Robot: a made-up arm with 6 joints. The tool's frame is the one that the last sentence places.
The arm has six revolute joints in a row. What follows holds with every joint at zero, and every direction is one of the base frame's.
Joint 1 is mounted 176 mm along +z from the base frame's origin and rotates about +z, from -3.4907 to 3.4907 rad.
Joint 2 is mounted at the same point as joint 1 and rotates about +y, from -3.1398 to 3.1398 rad.
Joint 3 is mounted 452 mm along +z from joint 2 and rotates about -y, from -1.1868 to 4.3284 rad.
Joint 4 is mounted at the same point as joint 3 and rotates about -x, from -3.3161 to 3.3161 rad.
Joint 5 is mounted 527 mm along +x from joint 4 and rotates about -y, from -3.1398 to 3.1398 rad.
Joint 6 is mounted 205 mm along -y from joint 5 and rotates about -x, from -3.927 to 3.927 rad.
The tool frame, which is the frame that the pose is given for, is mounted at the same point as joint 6; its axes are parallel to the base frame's.
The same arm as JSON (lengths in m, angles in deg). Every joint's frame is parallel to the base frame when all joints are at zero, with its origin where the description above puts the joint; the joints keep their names.
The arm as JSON. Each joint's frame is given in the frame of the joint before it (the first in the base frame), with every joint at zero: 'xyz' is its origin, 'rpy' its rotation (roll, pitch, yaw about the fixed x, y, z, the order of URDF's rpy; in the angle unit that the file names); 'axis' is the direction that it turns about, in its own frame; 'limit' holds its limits. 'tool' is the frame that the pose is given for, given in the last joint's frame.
{
  "units": {
    "length": "m",
    "angle": "deg"
  },
  "joints": [
    {
      "name": "joint 1",
      "type": "revolute",
      "origin": {
        "xyz": [
          0.0,
          0.0,
          0.176
        ],
        "rpy": [
          0.0,
          0.0,
          0.0
        ]
      },
      "axis": [
        0.0,
        0.0,
        1.0
      ],
      "limit": {
        "lower": -200.0,
        "upper": 200.0
      }
    },
    {
      "name": "joint 2",
      "type": "revolute",
      "origin": {
        "xyz": [
          0.0,
          0.0,
          0.0
        ],
        "rpy": [
          0.0,
          0.0,
          0.0
        ]
      },
      "axis": [
        0.0,
        1.0,
        0.0
      ],
      "limit": {
        "lower": -179.9,
        "upper": 179.9
      }
    },
    {
      "name": "joint 3",
      "type": "revolute",
      "origin": {
        "xyz": [
          0.0,
          0.0,
          0.452
        ],
        "rpy": [
          0.0,
          0.0,
          0.0
        ]
      },
      "axis": [
        0.0,
        -1.0,
        0.0
      ],
      "limit": {
        "lower": -68.0,
        "upper": 248.0
      }
    },
    {
      "name": "joint 4",
      "type": "revolute",
      "origin": {
        "xyz": [
          0.0,
          0.0,
          0.0
        ],
        "rpy": [
          0.0,
          0.0,
          0.0
        ]
      },
      "axis": [
        -1.0,
        0.0,
        0.0
      ],
      "limit": {
        "lower": -190.0,
        "upper": 190.0
      }
    },
    {
      "name": "joint 5",
      "type": "revolute",
      "origin": {
        "xyz": [
          0.527,
          0.0,
          0.0
        ],
        "rpy": [
          0.0,
          0.0,
          0.0
        ]
      },
      "axis": [
        0.0,
        -1.0,
        0.0
      ],
      "limit": {
        "lower": -179.9,
        "upper": 179.9
      }
    },
    {
      "name": "joint 6",
      "type": "revolute",
      "origin": {
        "xyz": [
          0.0,
          -0.205,
          0.0
        ],
        "rpy": [
          0.0,
          0.0,
          0.0
        ]
      },
      "axis": [
        -1.0,
        0.0,
        0.0
      ],
      "limit": {
        "lower": -225.0,
        "upper": 225.0
      }
    }
  ],
  "tool": {
    "origin": {
      "xyz": [
        0.0,
        0.0,
        0.0
      ],
      "rpy": [
        0.0,
        0.0,
        0.0
      ]
    }
  }
}

